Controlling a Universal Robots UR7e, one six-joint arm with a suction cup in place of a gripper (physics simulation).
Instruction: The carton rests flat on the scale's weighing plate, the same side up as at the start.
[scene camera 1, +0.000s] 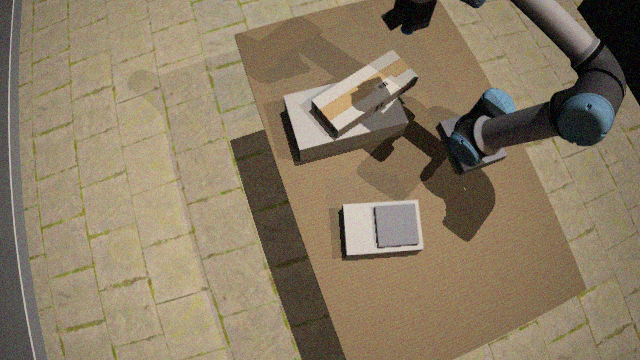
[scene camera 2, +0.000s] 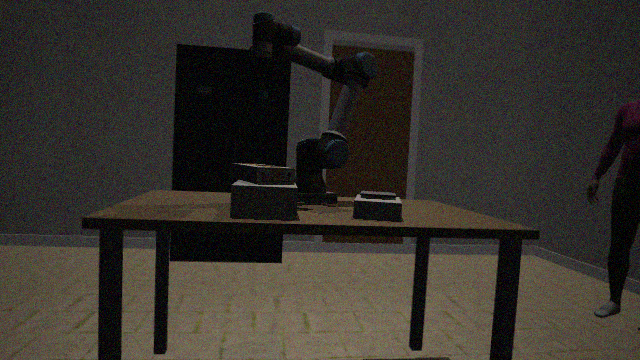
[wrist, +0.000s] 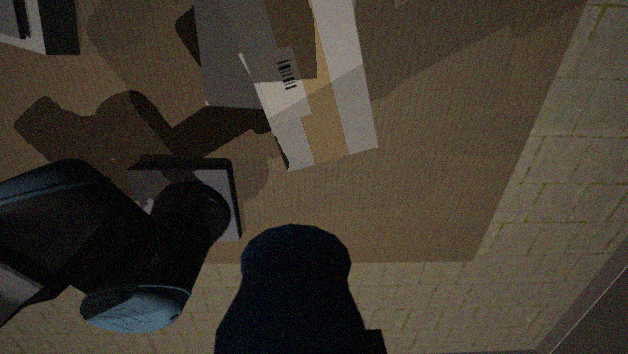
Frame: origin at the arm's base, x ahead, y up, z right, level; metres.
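Where they show: hand at its tool point: (scene camera 2: 259, 99) (wrist: 296, 268); arm's base at its link origin: (scene camera 2: 309, 192) (wrist: 194, 211).
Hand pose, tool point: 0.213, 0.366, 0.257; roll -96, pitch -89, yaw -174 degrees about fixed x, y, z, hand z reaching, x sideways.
Note:
Each offset is from my tool point to the top centre of the thing, as dx, dy, dz. Level surfaces: height alone.
The carton @[+0.095, -0.246, -0.002] (scene camera 1: 345, 100) (scene camera 2: 275, 175) (wrist: 325, 115), white with an orange-tan tape stripe and a barcode label, lies taped side up and askew on a larger pale box @[+0.174, -0.301, -0.017] (scene camera 1: 302, 120) (scene camera 2: 263, 202) (wrist: 225, 60). One end overhangs the box. The white scale @[+0.235, -0.324, -0.403] (scene camera 1: 357, 230) (scene camera 2: 377, 209) stands apart from them, its grey weighing plate @[+0.199, -0.324, -0.417] (scene camera 1: 397, 225) (scene camera 2: 378, 193) bare. A corner of it shows at the top left of the wrist view. My suction gripper (scene camera 1: 407, 31) (wrist: 295, 235) is open, holding nothing, high above the table and away from the carton. Its tip is lost in the dark in scene camera 2.
The wooden table @[dy -0.399] (scene camera 1: 450, 280) (scene camera 2: 450, 217) (wrist: 410, 200) carries everything. My arm's base (scene camera 1: 482, 162) (wrist: 230, 200) stands near its edge beside the pale box, with the arm bending above it. Arm shadows cross the table and carton. A person (scene camera 2: 627, 170) stands to the right, beyond the table.

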